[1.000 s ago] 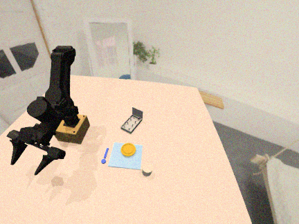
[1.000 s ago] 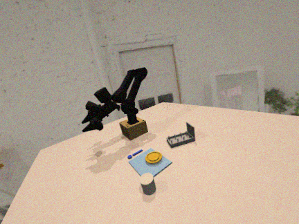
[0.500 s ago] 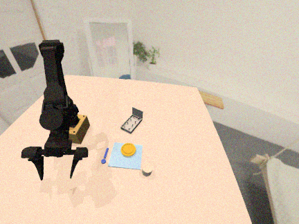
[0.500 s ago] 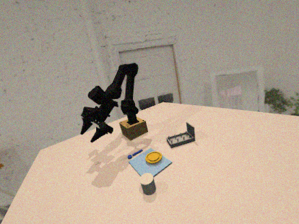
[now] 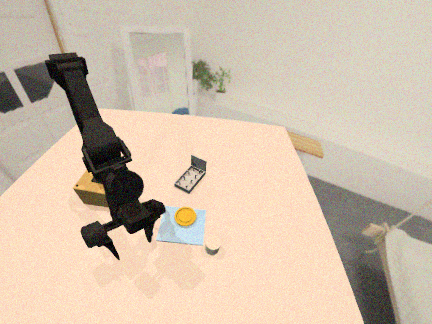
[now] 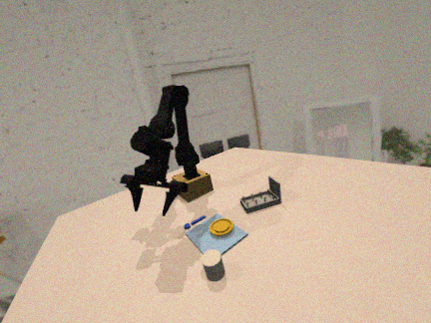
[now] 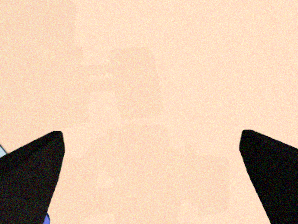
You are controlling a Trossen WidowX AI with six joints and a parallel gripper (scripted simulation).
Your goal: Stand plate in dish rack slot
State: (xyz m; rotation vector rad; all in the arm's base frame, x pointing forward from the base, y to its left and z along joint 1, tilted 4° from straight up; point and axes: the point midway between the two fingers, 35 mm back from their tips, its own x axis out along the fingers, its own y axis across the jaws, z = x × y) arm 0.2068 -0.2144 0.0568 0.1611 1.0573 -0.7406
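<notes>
Right now the yellow plate is 170 mm to the left of my gripper tip, 100 mm below it and 90 mm ahead of it. Round my gripper tip: blue spoon: 120 mm to the left, 110 mm below, 10 mm behind; then white cup: 190 mm ahead, 90 mm below, 80 mm to the left; then light blue mat: 140 mm to the left, 110 mm below, 90 mm ahead.
</notes>
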